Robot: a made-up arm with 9 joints. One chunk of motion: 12 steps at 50 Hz.
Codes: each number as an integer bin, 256 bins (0 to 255) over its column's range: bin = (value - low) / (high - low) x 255, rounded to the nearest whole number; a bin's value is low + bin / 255 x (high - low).
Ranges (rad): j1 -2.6..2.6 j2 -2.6..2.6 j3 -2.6..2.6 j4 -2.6..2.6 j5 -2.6..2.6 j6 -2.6..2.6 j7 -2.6..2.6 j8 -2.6..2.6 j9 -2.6..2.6
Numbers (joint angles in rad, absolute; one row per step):
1: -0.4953 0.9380 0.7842 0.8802 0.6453 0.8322 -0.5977 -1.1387 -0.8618
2: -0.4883 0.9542 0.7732 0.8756 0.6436 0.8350 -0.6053 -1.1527 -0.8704
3: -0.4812 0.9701 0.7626 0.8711 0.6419 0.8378 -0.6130 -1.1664 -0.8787
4: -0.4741 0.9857 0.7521 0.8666 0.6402 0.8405 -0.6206 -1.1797 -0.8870
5: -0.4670 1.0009 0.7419 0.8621 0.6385 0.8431 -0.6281 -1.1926 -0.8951
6: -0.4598 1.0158 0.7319 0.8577 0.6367 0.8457 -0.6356 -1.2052 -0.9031
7: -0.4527 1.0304 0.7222 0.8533 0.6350 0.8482 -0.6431 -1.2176 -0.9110
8: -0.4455 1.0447 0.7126 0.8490 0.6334 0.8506 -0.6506 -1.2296 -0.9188
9: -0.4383 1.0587 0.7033 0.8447 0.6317 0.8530 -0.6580 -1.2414 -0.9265
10: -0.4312 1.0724 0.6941 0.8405 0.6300 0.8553 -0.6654 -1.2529 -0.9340
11: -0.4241 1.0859 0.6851 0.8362 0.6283 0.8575 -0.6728 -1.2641 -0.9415
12: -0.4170 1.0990 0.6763 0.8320 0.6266 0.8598 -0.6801 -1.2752 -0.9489
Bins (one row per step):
1: 103 173 166 171 159 168 98 72 85
2: 104 174 165 170 159 168 98 71 85
3: 104 175 165 170 159 169 97 70 84
4: 104 176 164 170 159 169 97 70 84
5: 105 177 164 170 159 169 97 69 84
6: 105 177 163 170 159 169 96 68 83
7: 105 178 163 169 159 169 96 68 83
8: 106 179 162 169 159 169 96 67 82
9: 106 179 162 169 158 169 95 67 82
10: 106 180 162 169 158 169 95 66 82
11: 107 181 161 169 158 170 95 66 81
12: 107 181 161 168 158 170 94 65 81

